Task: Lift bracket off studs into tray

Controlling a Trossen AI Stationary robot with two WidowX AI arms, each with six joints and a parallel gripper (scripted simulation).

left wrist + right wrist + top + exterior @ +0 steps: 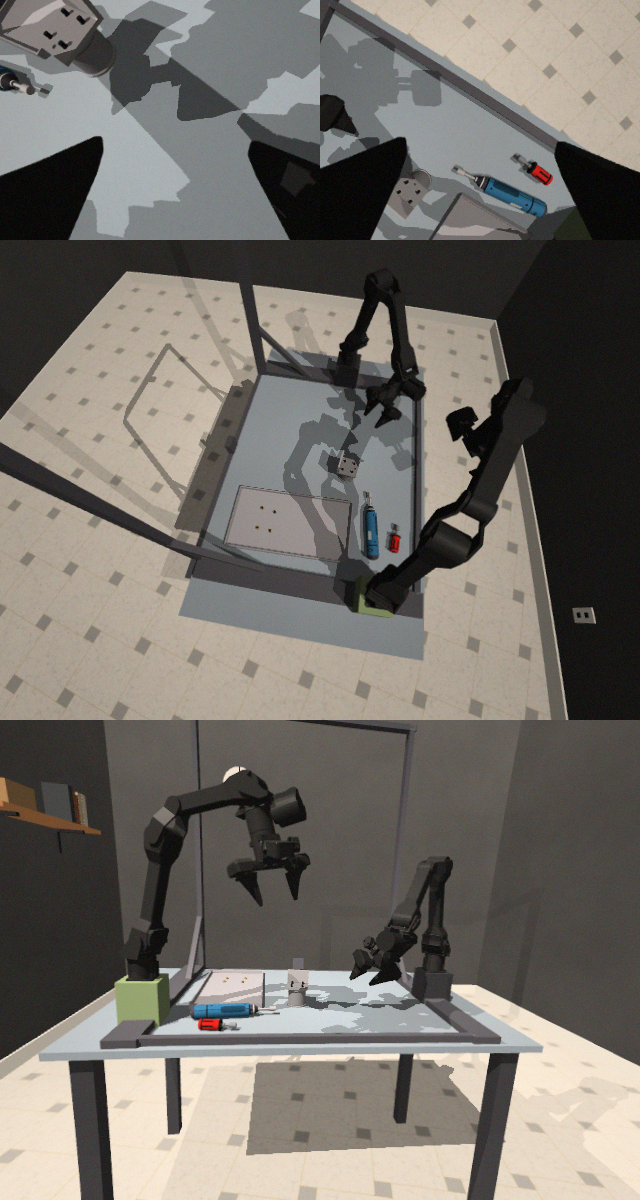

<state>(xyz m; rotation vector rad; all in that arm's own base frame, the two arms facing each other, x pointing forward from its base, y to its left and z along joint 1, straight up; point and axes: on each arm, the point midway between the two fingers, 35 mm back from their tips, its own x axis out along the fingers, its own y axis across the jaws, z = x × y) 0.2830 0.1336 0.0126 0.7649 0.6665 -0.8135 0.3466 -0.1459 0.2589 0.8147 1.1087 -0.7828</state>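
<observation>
My right gripper is now 250 mm past the grey bracket, 130 mm to the right of it and 310 mm above it. Round my right hand: flat tray (460 mm behind, 60 mm to the right, 370 mm below); then grey joint module (250 mm behind, 130 mm to the left, 350 mm below); then small red tool (100 mm behind, 130 mm to the right, 360 mm below).
</observation>
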